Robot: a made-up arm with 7 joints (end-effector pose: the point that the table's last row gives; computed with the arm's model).
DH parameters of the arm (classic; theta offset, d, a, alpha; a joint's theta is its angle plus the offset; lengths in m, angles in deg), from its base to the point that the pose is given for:
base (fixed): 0 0 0 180
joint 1: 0 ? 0 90
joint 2: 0 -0.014 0 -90
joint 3: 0 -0.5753 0 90
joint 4: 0 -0.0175 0 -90
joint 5: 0 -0.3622 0 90
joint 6: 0 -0.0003 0 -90
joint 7: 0 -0.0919 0 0
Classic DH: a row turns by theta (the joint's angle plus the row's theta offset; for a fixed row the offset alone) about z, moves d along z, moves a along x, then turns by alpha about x.
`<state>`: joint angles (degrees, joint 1 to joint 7).
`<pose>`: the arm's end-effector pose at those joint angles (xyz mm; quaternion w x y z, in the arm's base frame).
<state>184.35 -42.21 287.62 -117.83 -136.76 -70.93 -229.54</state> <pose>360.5 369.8 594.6 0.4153 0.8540 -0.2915 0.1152</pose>
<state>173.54 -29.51 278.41 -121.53 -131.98 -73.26 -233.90</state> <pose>138.5 402.5 671.7 0.3100 0.8971 -0.1403 0.2817</pose>
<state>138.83 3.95 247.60 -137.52 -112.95 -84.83 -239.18</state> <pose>-318.8 28.2 601.7 0.1309 -0.6411 -0.3910 -0.6473</pose>
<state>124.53 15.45 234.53 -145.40 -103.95 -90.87 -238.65</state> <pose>-272.6 -159.8 512.8 0.3045 -0.3817 -0.5535 -0.6747</pose>
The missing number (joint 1, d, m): -0.2899
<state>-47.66 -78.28 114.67 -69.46 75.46 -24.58 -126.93</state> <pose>-716.4 -251.1 626.0 0.0239 0.7939 -0.5029 0.3411</pose>
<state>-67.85 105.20 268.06 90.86 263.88 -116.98 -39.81</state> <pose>-91.1 597.2 57.8 0.4518 -0.2371 0.1436 0.8479</pose>
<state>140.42 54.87 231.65 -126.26 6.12 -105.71 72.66</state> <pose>-371.1 -71.6 348.3 0.2130 0.7272 -0.1648 -0.6314</pose>
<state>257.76 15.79 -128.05 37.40 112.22 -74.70 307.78</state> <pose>-154.8 -2.2 1177.1 0.1613 0.1185 -0.7833 -0.5885</pose>
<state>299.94 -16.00 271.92 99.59 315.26 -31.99 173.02</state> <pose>-408.9 139.0 823.4 0.3981 0.8108 -0.0922 0.4190</pose>
